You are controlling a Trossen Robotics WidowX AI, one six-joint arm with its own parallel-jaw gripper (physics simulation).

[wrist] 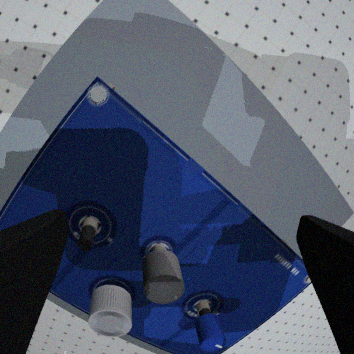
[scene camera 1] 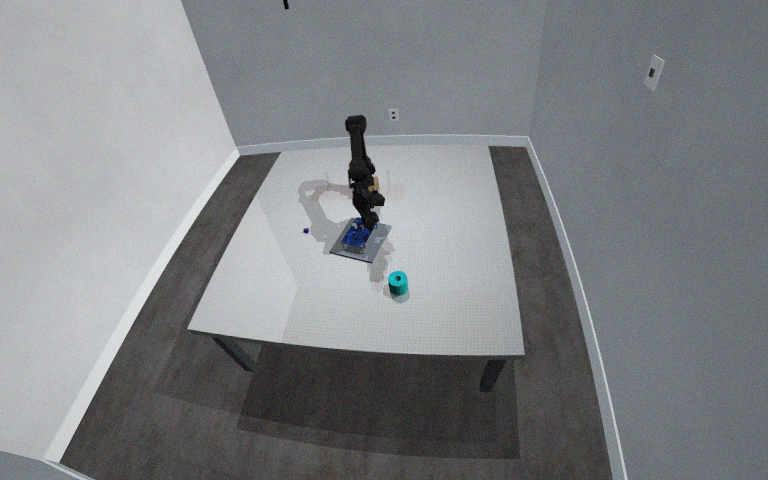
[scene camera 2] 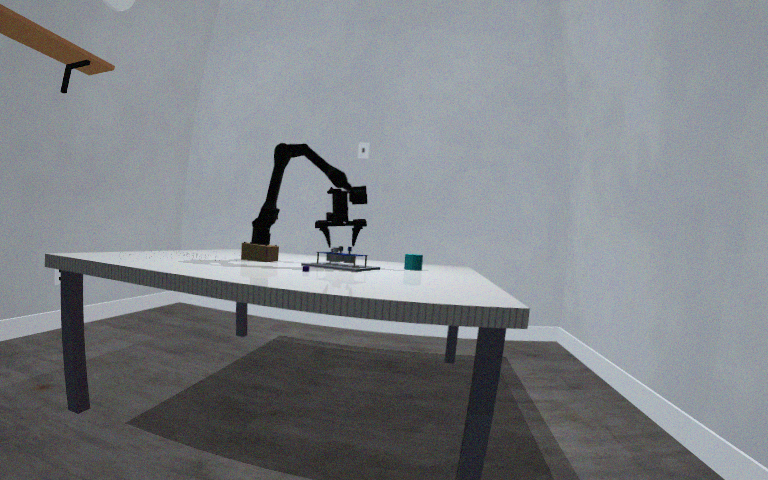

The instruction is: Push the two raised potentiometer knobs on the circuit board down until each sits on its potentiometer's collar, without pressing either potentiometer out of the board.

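Places are measured from the arm's base along level axes (x up, y right, z ahead), in centimetres.
Where they show: gripper, fingertip midpoint: [wrist: 185, 226] [scene camera 1: 368, 225]; arm's base at its link origin: [scene camera 2: 259, 244].
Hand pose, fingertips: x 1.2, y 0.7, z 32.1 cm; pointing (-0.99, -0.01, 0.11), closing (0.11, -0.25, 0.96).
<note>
Each offset is from my fingertips to the top centre of the thing. "spot": to the spot under its first point. Level surfaces: height alone.
The blue circuit board {spot: dx -2.4, dy +6.2, dz +5.5 cm} [scene camera 1: 354, 240] [wrist: 170, 200] stands on thin posts over a grey base plate [scene camera 1: 352, 255] [scene camera 2: 368, 268] [wrist: 175, 65]. In the wrist view, a grey knob {dx +0.3, dy +2.8, dz +0.0 cm} [wrist: 163, 280] is near the board's middle, close above a pale collar. A light ribbed knob {dx -0.2, dy +5.9, dz -1.7 cm} [wrist: 111, 310] is left of it; its underside is hidden. A blue knob {dx +0.4, dy +5.9, dz +3.3 cm} [wrist: 210, 332] is to the right, with dark shaft showing between it and its collar. A bare dark shaft {dx -0.8, dy +2.2, dz -3.3 cm} [wrist: 87, 235] stands at upper left. My gripper [scene camera 2: 339, 245] [wrist: 185, 226] is open and empty, pointing down above the board, fingertips on either side of the knobs.
A teal cylinder {dx -1.3, dy -9.4, dz +28.5 cm} [scene camera 1: 398, 283] [scene camera 2: 413, 262] with a hole in its top stands on the white table {dx -7.3 cm} [scene camera 1: 453, 316] [scene camera 2: 430, 288]. A small dark purple object {dx -5.8, dy +29.4, dz -8.9 cm} [scene camera 1: 305, 230] [scene camera 2: 305, 268] lies beside the base plate. The arm's base is by a brown block [scene camera 2: 259, 252].
</note>
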